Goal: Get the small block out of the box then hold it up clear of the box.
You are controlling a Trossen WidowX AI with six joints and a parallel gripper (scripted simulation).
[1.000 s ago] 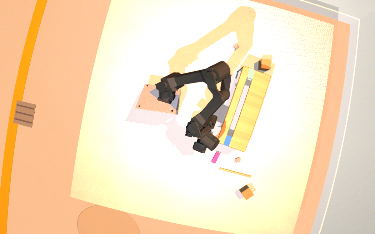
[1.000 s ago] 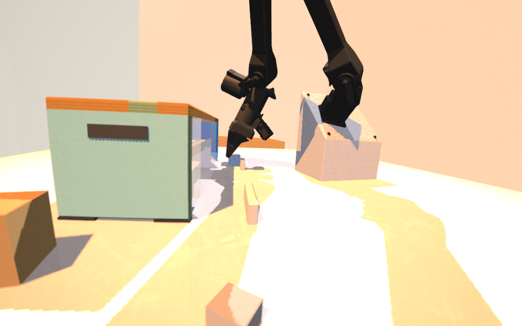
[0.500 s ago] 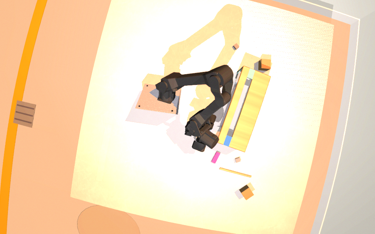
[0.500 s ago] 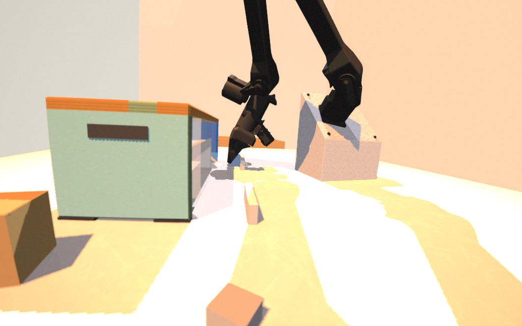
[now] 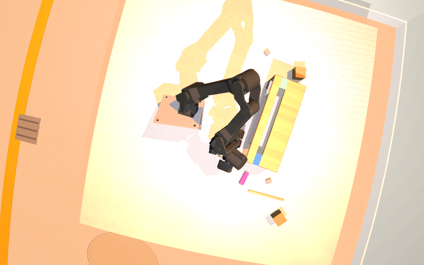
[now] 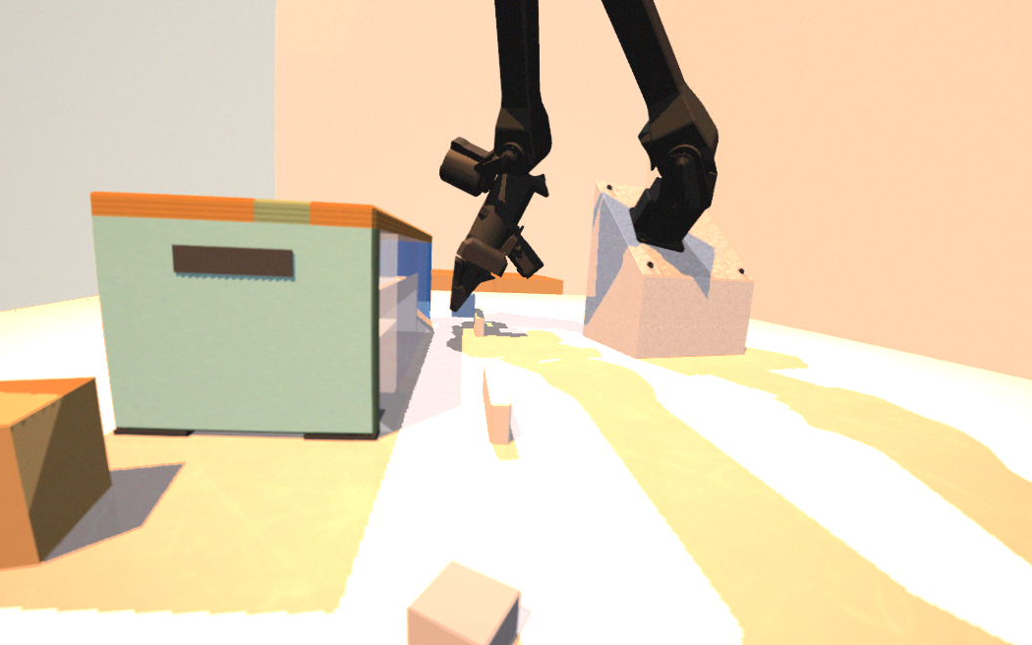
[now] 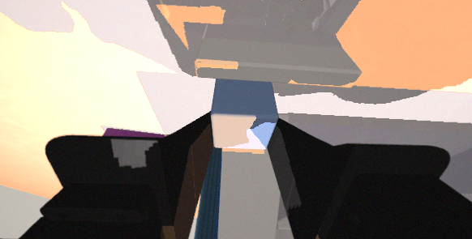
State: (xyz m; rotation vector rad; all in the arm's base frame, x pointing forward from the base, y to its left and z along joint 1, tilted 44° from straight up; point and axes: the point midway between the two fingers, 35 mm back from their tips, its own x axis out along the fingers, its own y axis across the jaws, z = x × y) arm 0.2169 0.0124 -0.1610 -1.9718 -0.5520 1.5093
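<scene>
Now: the pink block 110 mm to the right of my gripper tip, 70 mm ahead of it and 20 mm below it. Also, from my gripper tip: blue block: 10 mm behind, 10 mm above; then thin orange stick: 200 mm ahead, 160 mm to the right, 20 mm below; then box: 160 mm to the left, 70 mm ahead, 40 mm above.
</scene>
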